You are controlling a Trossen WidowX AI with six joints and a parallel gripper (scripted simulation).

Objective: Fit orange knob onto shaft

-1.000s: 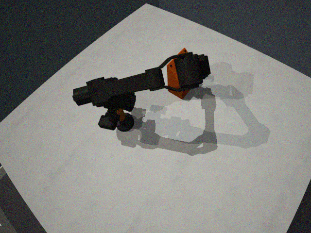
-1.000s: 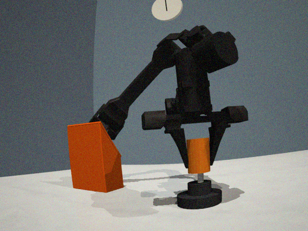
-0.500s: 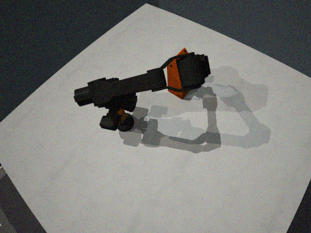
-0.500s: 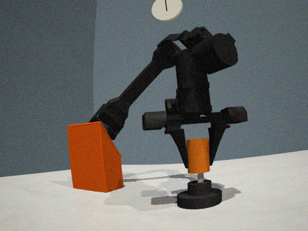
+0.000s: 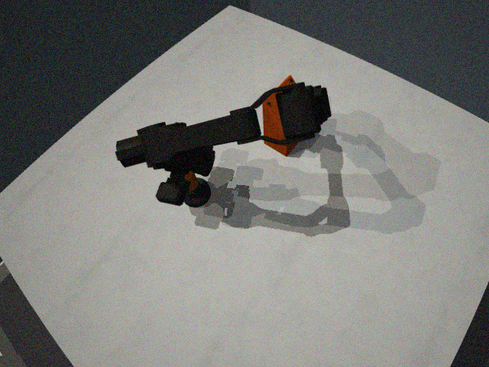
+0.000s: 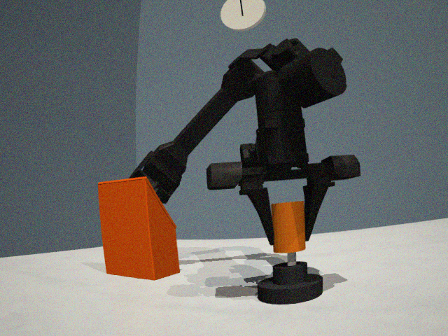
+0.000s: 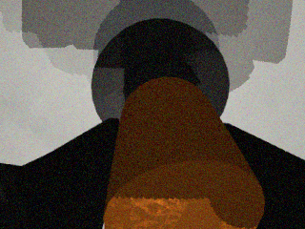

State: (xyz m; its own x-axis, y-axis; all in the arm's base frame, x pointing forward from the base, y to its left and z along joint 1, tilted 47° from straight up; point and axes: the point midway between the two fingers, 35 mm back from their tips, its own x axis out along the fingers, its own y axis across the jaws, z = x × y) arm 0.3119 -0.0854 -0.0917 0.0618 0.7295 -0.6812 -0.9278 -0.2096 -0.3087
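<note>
My gripper tip is now 4 cm above the round dark pedestal. From my gripper tip the other things lie so: orange knob: 3 cm above.
</note>
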